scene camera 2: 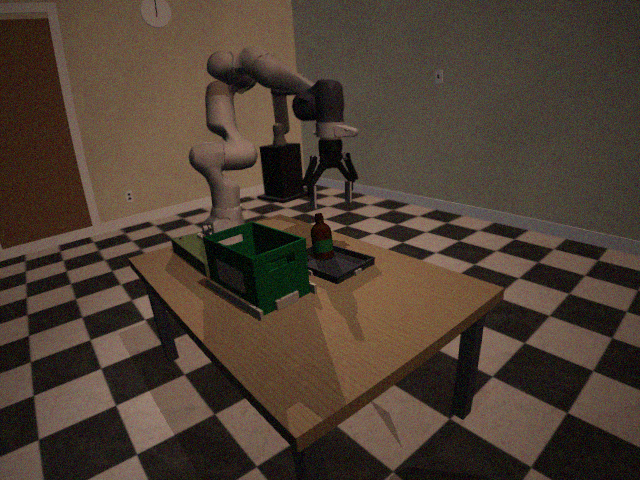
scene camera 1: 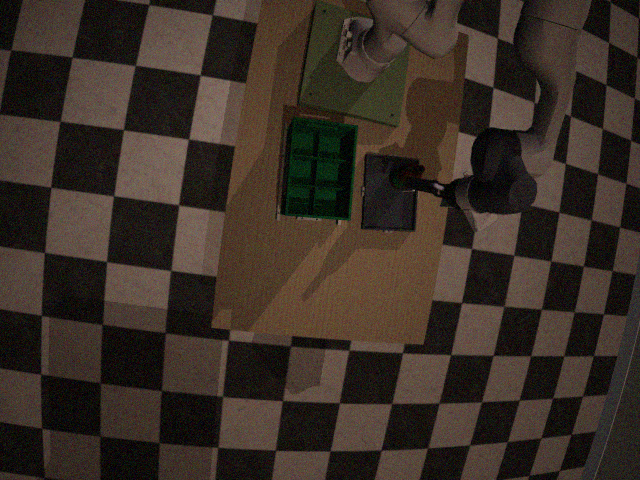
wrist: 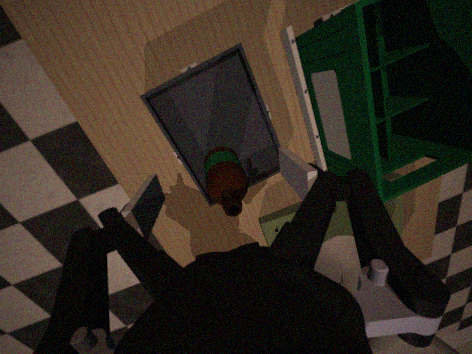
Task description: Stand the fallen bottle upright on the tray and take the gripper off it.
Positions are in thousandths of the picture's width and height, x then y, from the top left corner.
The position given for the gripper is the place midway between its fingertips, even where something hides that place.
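Observation:
The gripper (scene camera 2: 518,426) is visible there, and you can also find the gripper (scene camera 1: 662,405) in another view, plus the gripper (wrist: 467,490) from the wrist. There's a brown bottle (scene camera 2: 502,493) as well, and the wrist view shows that bottle (wrist: 480,516) too.

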